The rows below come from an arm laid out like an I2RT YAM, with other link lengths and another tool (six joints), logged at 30 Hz.
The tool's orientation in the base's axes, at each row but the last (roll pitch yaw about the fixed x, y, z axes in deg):
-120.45, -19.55, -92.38
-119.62, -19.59, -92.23
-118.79, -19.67, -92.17
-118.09, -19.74, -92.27
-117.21, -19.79, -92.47
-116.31, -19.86, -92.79
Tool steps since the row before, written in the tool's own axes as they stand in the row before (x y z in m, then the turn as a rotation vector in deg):
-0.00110, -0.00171, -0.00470, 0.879, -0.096, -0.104
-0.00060, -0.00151, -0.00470, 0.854, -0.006, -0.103
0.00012, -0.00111, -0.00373, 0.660, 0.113, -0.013
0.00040, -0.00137, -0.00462, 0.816, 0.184, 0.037
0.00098, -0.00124, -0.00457, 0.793, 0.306, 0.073
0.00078, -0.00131, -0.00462, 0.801, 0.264, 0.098
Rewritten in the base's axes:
-0.00309, 0.00246, 0.00327, -0.073, -0.781, 0.422
-0.00327, 0.00191, 0.00322, -0.117, -0.782, 0.339
-0.00270, 0.00092, 0.00265, -0.090, -0.650, 0.135
-0.00340, 0.00090, 0.00332, -0.087, -0.826, 0.106
-0.00349, 0.00031, 0.00334, -0.112, -0.846, -0.019
-0.00354, 0.00053, 0.00330, -0.070, -0.846, 0.009

